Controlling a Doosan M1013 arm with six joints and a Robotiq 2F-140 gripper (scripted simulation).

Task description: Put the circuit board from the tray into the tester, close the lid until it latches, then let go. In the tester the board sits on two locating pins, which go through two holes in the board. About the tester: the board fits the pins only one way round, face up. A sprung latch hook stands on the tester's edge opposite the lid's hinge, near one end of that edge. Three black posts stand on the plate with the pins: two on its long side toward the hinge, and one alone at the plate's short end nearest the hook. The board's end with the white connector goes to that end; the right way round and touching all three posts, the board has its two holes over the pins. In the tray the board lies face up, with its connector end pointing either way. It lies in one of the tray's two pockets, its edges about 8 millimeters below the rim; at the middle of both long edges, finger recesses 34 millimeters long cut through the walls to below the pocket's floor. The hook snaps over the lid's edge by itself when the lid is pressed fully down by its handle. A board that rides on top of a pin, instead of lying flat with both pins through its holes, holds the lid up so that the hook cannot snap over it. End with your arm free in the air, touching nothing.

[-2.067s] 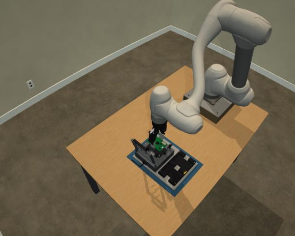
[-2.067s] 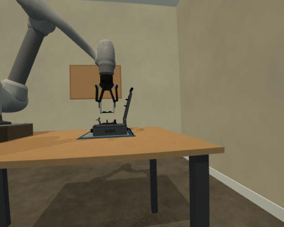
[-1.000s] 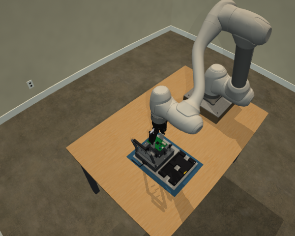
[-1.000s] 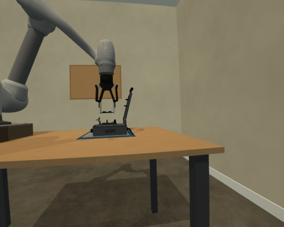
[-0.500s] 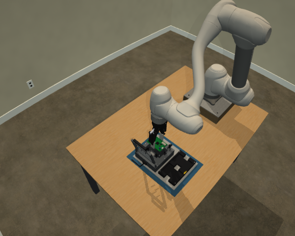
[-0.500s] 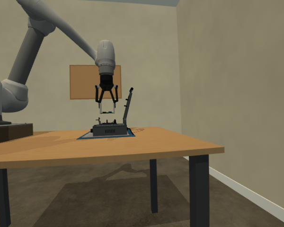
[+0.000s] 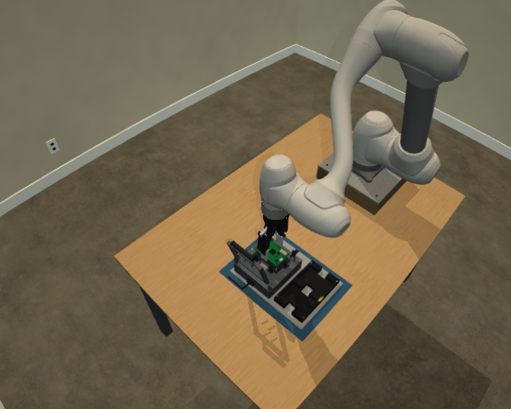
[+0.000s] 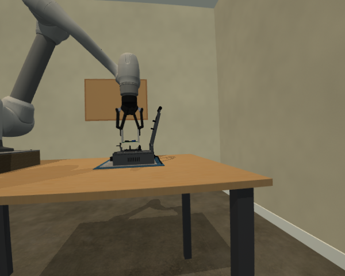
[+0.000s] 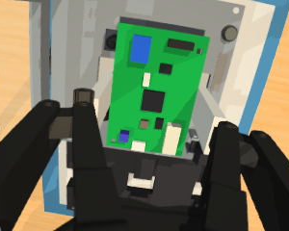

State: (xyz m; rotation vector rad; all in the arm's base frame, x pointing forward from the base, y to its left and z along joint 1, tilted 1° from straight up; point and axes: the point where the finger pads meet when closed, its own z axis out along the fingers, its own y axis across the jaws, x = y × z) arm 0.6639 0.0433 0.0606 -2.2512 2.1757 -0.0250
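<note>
Now: the tester 30 mm ahead of my hand, 40 mm to the left of it and 20 mm below it. Also, from my hand: green circuit board: 20 mm below; latch hook: 60 mm behind, 60 mm to the left, 40 mm below; tester lid: 120 mm ahead, 50 mm above.
</note>
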